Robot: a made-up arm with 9 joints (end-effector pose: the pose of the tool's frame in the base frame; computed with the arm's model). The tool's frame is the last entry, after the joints.
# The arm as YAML. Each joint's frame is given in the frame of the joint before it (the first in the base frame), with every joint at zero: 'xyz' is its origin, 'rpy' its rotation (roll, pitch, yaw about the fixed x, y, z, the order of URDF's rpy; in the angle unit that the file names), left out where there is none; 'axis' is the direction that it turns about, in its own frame. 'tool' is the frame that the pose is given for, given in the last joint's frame.
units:
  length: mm
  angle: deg
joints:
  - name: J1
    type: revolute
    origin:
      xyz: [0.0, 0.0, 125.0]
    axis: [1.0, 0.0, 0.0]
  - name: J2
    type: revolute
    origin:
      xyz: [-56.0, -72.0, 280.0]
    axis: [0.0, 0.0, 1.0]
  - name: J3
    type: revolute
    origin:
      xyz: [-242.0, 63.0, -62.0]
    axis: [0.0, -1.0, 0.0]
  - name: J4
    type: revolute
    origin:
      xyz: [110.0, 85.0, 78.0]
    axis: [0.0, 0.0, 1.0]
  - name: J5
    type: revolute
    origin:
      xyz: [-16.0, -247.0, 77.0]
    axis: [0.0, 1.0, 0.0]
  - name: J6
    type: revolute
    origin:
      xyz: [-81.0, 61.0, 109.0]
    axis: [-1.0, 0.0, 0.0]
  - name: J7
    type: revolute
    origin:
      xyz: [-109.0, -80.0, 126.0]
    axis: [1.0, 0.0, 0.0]
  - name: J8
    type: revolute
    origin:
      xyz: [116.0, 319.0, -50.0]
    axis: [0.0, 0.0, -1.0]
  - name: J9
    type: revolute
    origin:
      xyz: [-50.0, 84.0, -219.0]
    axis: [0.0, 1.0, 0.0]
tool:
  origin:
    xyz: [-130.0, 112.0, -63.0]
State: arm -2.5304 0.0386 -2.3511 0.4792 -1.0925 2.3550 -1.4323 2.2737 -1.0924
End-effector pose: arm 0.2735 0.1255 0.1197 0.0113 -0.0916 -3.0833
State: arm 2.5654 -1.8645 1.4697 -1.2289 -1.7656 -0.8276 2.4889 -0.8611 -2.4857
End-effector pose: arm 0.1594 0.2298 0.7182 -0.5713 1.9758 0.6646
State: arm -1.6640 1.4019 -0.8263 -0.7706 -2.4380 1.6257 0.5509 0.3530 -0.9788
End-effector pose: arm 0.2009 0.3430 -0.0663 0.0463 2.3334 -2.0792
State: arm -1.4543 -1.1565 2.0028 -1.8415 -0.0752 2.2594 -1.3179 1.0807 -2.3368
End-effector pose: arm -0.2725 -0.0857 -0.6159 2.6029 -0.9229 0.3882
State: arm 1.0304 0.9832 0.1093 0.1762 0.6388 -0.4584 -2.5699 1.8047 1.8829
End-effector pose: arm 0.3180 -0.3951 0.0314 0.6687 0.0009 -0.2986
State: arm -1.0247 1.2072 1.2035 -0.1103 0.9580 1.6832 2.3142 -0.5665 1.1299
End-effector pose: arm -0.7922 0.2093 0.8967 -0.7702 1.6842 1.4269
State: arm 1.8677 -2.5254 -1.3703 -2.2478 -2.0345 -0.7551 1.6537 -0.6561 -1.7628
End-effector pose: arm 0.9106 0.1504 -0.3583 0.0876 0.0727 -1.7485
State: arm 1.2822 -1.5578 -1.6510 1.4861 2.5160 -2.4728 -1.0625 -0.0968 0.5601
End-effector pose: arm 0.5529 -0.1358 0.3624 -0.1831 -1.4951 -1.7170
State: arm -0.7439 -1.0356 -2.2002 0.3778 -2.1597 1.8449 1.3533 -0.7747 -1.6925
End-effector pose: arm 0.2032 0.1460 -0.3850 -0.9986 -1.5399 0.2624
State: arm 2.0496 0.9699 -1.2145 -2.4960 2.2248 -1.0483 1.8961 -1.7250 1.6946
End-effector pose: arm -0.4605 -0.6127 -0.2721 2.0616 0.9705 -1.4941
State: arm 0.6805 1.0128 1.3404 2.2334 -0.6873 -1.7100 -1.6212 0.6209 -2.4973
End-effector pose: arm -0.4217 -0.2167 0.0548 -1.5645 0.6125 -0.3448
